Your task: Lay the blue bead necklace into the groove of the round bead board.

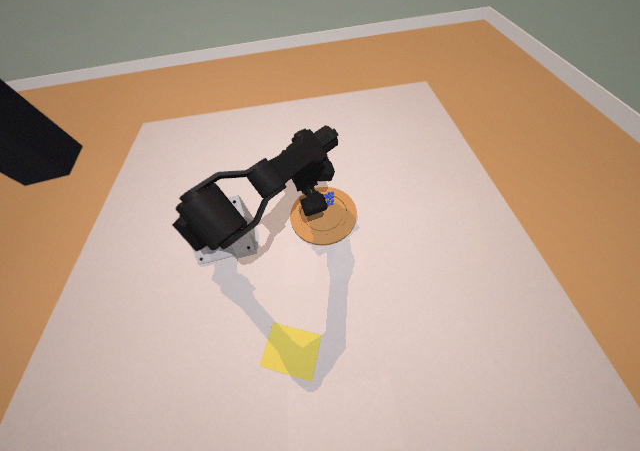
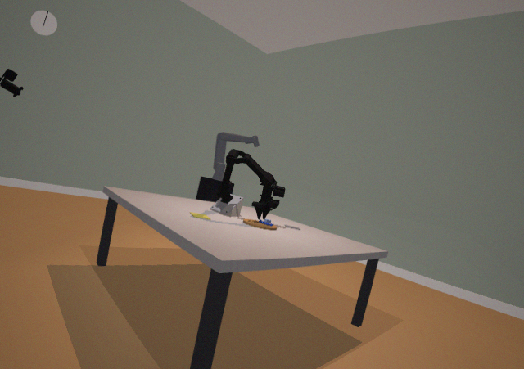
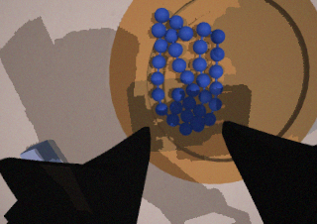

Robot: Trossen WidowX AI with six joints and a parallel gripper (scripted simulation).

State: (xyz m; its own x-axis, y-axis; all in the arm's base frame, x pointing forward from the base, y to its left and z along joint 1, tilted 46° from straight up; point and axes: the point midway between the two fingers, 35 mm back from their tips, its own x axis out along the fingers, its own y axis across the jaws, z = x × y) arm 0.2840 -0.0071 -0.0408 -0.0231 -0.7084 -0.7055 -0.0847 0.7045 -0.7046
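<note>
Now: gripper tip 4 cm to the left of the round bead board, 3 cm short of it and 2 cm above it. Round my gripper tip: yellow square patch: 37 cm to the right, 13 cm behind, 3 cm below; flat grey tile: 26 cm to the left, 7 cm ahead, 3 cm below; light blue cube: 16 cm to the left, 6 cm behind, 2 cm below.
</note>
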